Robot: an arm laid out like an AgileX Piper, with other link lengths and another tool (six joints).
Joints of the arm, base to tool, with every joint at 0 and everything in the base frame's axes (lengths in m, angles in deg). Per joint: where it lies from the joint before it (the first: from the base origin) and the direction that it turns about. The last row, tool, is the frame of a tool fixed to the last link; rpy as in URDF.
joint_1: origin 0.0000 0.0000 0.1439 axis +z
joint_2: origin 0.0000 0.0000 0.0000 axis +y
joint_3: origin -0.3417 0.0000 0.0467 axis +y
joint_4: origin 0.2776 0.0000 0.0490 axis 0.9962 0 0.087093
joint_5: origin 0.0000 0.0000 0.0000 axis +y
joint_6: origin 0.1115 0.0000 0.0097 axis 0.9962 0 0.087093
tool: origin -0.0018 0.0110 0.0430 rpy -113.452 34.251 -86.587
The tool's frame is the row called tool.
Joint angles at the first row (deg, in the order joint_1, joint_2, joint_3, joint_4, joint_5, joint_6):
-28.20, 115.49, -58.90, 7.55, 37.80, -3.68
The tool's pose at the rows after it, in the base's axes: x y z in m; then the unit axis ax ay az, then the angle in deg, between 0 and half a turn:
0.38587, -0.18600, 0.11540, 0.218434, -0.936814, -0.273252, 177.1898
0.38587, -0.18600, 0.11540, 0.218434, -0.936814, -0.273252, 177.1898
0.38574, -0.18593, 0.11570, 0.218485, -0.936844, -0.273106, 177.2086
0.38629, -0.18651, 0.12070, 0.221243, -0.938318, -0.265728, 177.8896
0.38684, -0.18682, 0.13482, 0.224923, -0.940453, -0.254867, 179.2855
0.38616, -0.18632, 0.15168, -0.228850, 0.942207, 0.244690, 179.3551
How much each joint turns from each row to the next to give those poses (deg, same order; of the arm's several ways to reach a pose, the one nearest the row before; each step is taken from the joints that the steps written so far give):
0.00, 0.00, 0.00, 0.00, 0.00, 0.00
0.00, 0.00, 0.00, 0.00, 0.00, 0.00
0.00, -0.06, 0.03, 0.00, 0.00, 0.00
0.00, -0.68, 0.11, -0.18, -0.56, 0.00
0.00, -1.88, 0.00, 0.00, -0.05, 0.00
0.00, -2.30, 0.00, 0.00, 0.45, 0.00

